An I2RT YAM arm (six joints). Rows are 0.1 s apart.
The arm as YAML. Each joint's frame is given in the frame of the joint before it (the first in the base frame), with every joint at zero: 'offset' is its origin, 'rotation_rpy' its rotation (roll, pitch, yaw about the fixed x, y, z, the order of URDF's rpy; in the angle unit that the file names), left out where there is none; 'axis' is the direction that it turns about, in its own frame. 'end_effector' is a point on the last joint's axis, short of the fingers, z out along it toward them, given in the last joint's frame.
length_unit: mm
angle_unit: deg
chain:
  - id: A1
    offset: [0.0, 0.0, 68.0]
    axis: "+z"
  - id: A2
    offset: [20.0, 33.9, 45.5]
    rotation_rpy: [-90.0, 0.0, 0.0]
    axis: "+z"
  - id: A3
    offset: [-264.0, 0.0, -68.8]
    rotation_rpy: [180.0, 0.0, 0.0]
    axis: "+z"
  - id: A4
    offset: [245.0, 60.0, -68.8]
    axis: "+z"
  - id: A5
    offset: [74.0, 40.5, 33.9]
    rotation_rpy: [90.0, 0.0, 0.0]
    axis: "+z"
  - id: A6
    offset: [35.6, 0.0, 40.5]
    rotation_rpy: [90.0, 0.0, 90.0]
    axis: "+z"
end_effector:
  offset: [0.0, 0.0, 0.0]
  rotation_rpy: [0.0, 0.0, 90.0]
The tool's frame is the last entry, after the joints.
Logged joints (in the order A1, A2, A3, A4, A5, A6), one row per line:
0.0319 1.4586 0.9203 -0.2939 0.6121 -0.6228
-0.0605 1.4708 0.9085 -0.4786 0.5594 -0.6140
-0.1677 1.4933 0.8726 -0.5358 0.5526 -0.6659
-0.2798 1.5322 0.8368 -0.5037 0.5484 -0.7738
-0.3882 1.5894 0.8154 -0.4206 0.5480 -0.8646
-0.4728 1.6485 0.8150 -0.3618 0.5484 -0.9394
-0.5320 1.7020 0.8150 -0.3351 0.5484 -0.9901
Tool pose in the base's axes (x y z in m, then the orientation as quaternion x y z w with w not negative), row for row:
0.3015 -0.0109 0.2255 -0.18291 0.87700 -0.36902 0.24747
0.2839 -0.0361 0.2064 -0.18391 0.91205 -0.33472 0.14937
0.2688 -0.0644 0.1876 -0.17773 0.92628 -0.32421 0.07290
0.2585 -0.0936 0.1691 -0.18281 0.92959 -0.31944 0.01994
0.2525 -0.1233 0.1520 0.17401 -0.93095 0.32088 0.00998
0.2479 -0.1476 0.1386 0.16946 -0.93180 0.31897 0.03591
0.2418 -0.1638 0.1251 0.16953 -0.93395 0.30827 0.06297
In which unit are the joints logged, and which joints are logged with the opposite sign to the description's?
The joints are logged in radians. Opposite sign: none.
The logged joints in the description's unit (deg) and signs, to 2 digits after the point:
1.83 83.57 52.73 -16.84 35.07 -35.68
-3.47 84.27 52.05 -27.42 32.05 -35.18
-9.61 85.56 50.00 -30.70 31.66 -38.15
-16.03 87.79 47.95 -28.86 31.42 -44.34
-22.24 91.07 46.72 -24.10 31.40 -49.54
-27.09 94.45 46.70 -20.73 31.42 -53.82
-30.48 97.52 46.70 -19.20 31.42 -56.73

